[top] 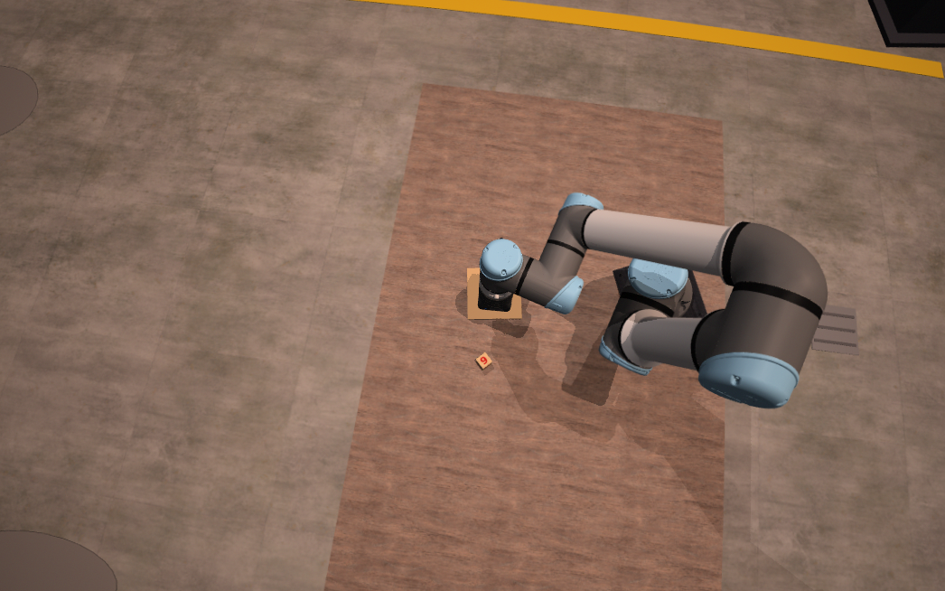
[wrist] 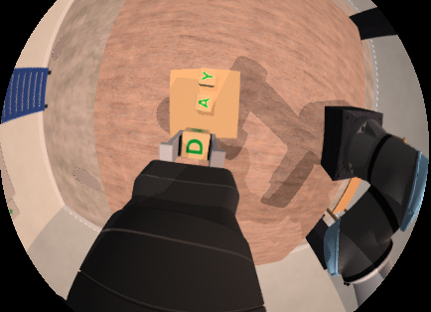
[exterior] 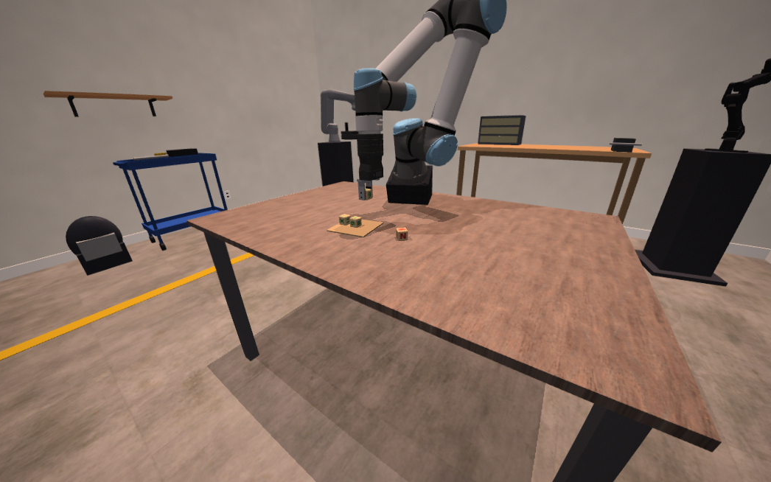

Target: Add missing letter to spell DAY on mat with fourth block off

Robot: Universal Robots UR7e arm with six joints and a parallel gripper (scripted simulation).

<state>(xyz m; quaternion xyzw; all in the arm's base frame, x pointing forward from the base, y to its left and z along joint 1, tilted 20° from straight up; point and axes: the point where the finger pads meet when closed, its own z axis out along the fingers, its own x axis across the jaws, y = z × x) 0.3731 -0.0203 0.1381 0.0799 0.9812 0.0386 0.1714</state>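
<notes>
Now: hand 120 mm above the mat, 50 mm to the left of it and 10 mm past it. From my hand the other things lie so: D block right at my hand.
</notes>
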